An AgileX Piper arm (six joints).
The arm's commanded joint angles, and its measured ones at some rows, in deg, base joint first. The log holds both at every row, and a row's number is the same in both.
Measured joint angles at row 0:
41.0 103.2 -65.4 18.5 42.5 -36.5
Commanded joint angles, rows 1 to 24:
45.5 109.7 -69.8 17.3 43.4 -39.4
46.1 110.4 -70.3 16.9 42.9 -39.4
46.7 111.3 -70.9 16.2 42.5 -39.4
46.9 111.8 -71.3 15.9 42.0 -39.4
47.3 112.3 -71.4 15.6 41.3 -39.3
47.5 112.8 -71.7 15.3 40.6 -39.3
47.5 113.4 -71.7 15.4 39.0 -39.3
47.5 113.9 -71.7 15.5 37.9 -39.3
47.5 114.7 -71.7 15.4 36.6 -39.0
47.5 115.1 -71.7 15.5 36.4 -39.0
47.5 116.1 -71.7 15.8 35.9 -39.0
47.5 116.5 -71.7 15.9 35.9 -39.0
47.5 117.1 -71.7 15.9 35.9 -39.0
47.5 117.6 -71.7 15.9 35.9 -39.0
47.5 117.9 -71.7 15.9 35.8 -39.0
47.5 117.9 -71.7 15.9 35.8 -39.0
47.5 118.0 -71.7 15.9 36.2 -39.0
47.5 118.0 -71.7 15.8 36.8 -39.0
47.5 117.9 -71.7 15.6 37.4 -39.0
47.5 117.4 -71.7 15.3 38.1 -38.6
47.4 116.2 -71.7 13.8 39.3 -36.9
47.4 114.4 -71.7 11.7 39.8 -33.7
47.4 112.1 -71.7 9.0 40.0 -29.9
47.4 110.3 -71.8 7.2 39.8 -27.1
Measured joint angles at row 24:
47.4 115.9 -71.5 13.0 39.1 -35.1
